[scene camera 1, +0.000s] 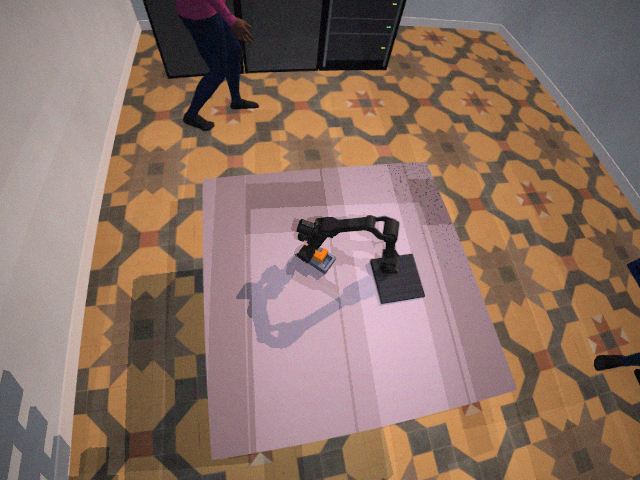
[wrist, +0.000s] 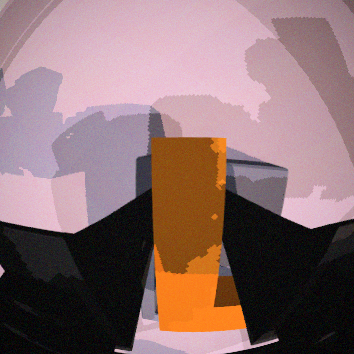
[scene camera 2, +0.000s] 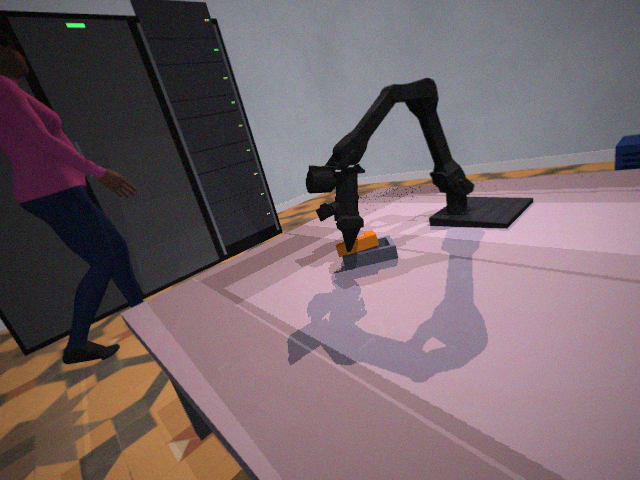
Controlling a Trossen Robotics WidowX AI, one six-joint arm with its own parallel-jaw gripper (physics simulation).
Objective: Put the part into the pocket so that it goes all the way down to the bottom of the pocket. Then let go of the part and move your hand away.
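Frame: origin at the arm's base, x ahead, y left, z up, level; centimetres.
Where they show: gripper, fingertip midpoint: [scene camera 1: 307, 251] [wrist: 186, 195] [scene camera 2: 348, 250]; arm's base at its link origin: [scene camera 1: 387, 268] [scene camera 2: 457, 211].
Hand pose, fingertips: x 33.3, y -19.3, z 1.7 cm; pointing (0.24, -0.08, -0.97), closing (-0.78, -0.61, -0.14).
Note:
Each offset is from my fingertips to the centre of the thing. Level surfaces: height alone.
The orange L-shaped part @(dx -2.9, dy +1.0, dz +0.9 cm) [scene camera 1: 321, 254] [scene camera 2: 368, 240] [wrist: 187, 300] is above the grey pocket block @(dx -4.1, dy +3.4, dz -2.3 cm) [scene camera 1: 321, 267] [scene camera 2: 375, 255] [wrist: 257, 197]. It stands up above the block's rim, and in scene camera 2 it is tilted, with its far-left end overhanging the block's end. Part of the opening shows beside it. My gripper [scene camera 1: 307, 253] [scene camera 2: 350, 249] [wrist: 186, 195] is shut on the long arm of the part, one finger on each side. The underside of the part and the pocket bottom are hidden.
The block stands on the pink table top @(dz -4.1 cm) [scene camera 1: 299, 403] [scene camera 2: 413, 439]. The arm's dark base plate [scene camera 1: 403, 289] [scene camera 2: 496, 211] is to the right of the block. A person in a pink top [scene camera 1: 211, 46] [scene camera 2: 46, 144] stands beyond the table near dark cabinets [scene camera 1: 281, 36] [scene camera 2: 103, 155].

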